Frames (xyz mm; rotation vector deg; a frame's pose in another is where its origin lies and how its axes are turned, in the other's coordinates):
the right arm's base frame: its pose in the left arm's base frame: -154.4 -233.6 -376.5 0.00 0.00 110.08
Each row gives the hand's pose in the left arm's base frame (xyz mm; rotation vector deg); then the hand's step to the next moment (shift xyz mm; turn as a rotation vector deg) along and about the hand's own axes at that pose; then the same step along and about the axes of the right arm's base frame.
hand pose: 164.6 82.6 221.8 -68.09 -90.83 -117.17
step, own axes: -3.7 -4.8 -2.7 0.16 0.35 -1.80
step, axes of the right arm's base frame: -0.9 2.5 -6.1 -1.39 1.18 0.26
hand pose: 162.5 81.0 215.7 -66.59 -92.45 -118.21
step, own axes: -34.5 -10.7 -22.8 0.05 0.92 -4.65
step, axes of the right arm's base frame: -26.1 3.6 -33.6 -3.76 2.85 0.41
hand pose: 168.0 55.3 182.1 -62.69 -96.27 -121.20
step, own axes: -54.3 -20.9 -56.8 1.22 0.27 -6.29
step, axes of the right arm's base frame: -56.6 18.3 -55.5 -4.04 4.94 0.60
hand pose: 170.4 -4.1 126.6 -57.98 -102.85 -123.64
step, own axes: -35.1 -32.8 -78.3 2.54 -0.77 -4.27
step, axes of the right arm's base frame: -61.6 45.1 -51.1 -1.42 4.78 0.63
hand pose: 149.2 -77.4 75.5 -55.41 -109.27 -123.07
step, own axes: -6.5 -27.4 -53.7 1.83 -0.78 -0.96
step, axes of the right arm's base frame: -33.6 42.6 -27.2 0.62 2.10 0.28
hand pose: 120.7 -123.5 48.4 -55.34 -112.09 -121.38
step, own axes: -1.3 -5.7 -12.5 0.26 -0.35 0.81
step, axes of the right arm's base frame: -8.2 9.8 -5.2 0.87 -0.24 -0.19
